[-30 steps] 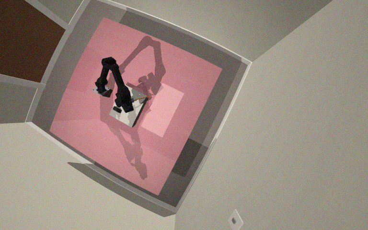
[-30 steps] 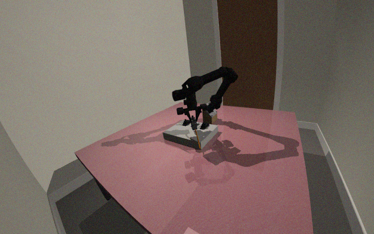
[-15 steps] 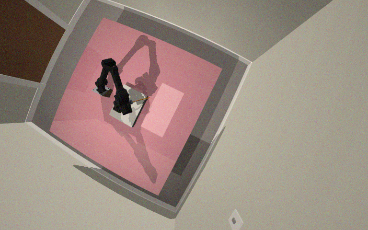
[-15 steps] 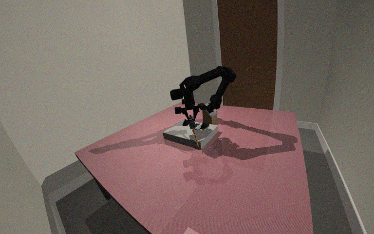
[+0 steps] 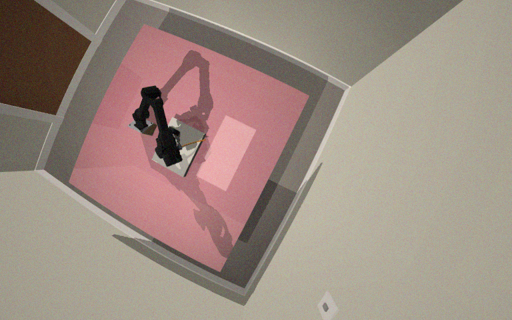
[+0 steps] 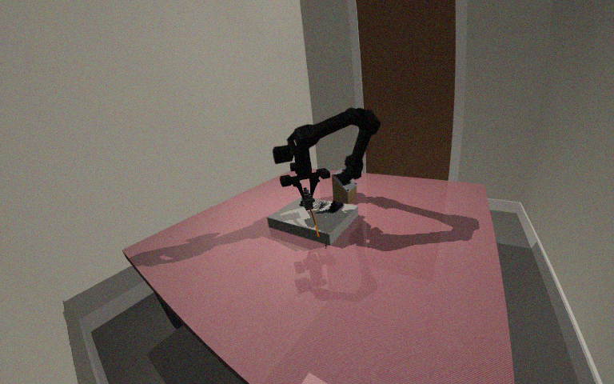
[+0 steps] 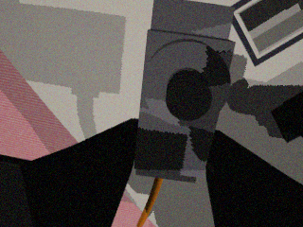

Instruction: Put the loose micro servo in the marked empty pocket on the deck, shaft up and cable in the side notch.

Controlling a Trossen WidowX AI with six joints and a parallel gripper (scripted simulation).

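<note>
The light grey deck lies 100 mm below my gripper tip and 20 mm ahead of it.
</note>
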